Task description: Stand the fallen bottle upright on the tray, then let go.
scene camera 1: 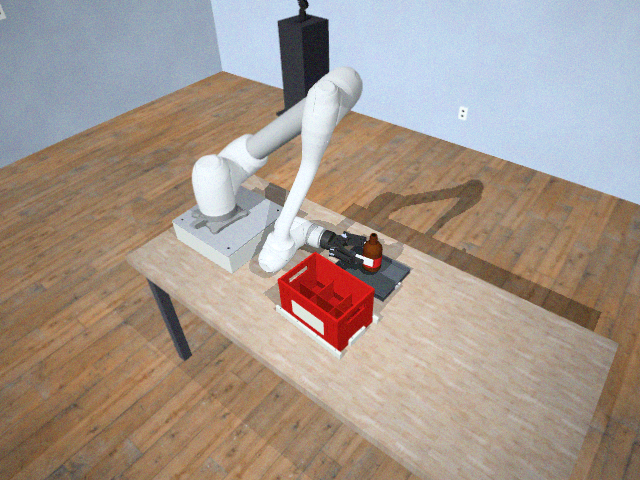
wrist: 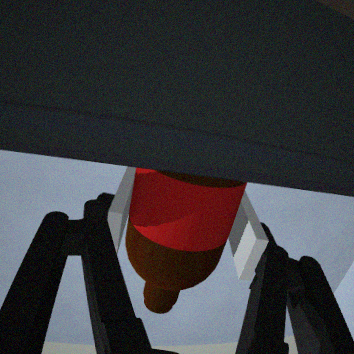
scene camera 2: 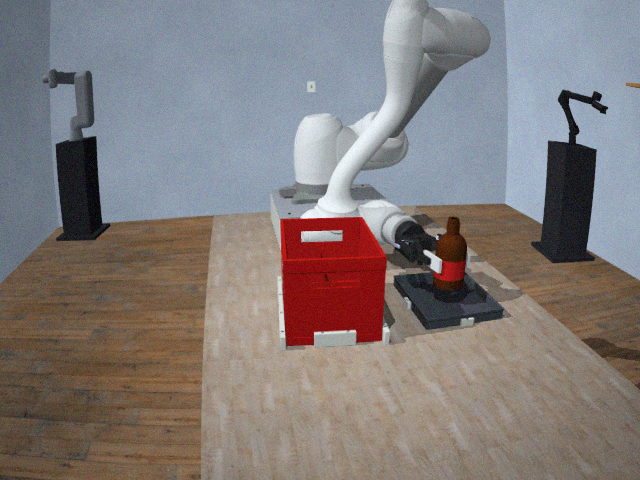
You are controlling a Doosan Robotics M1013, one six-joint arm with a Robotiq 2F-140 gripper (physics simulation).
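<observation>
The gripper (scene camera 2: 454, 264), (scene camera 1: 377, 256), (wrist: 182, 192) is visible. A brown bottle (scene camera 2: 451, 248), (wrist: 177, 226) is present as well.
</observation>
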